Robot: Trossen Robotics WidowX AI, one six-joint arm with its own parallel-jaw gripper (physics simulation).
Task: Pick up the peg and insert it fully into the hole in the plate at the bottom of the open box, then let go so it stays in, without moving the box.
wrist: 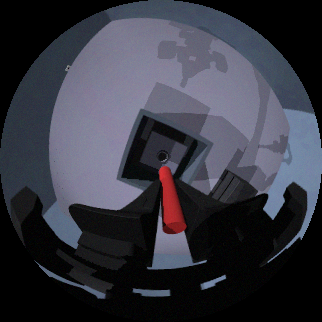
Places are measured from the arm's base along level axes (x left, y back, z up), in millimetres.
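Pixels of known places: gripper, fingertip midpoint: [166, 183].
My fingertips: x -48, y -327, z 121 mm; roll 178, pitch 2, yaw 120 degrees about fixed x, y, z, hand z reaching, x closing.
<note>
For each thing: its top centre in the pictures, then the offset to it from my fingertips. Level surfaces: height alone.
- red peg, middle of its top: [172, 228] dx +0, dy +1, dz +51 mm
- open box, middle of its top: [162, 161] dx +16, dy +8, dz -109 mm
- plate, middle of its top: [161, 156] dx +16, dy +8, dz -146 mm
- pale table, its level: dz -207 mm
A red peg [171, 202] is held between the two black fingers of my gripper [166, 183], which is shut on it. The peg's far end points up the view, just below the hole. The open box [131, 143] with grey-blue walls is beyond the fingertips, near the middle of the view. The plate [150, 148] lies at the bottom of the box, and its round dark hole [162, 156] shows just past the peg's far end. The fingertips and peg cover part of the box's near wall. How high the peg's tip is above the plate is hard to tell.
A dark grooved block [233, 187] stands on the pale table [90, 115] to the right of the box, partly hidden by the right finger. Shadows of the arm and box fall across the table above and right of the box.
</note>
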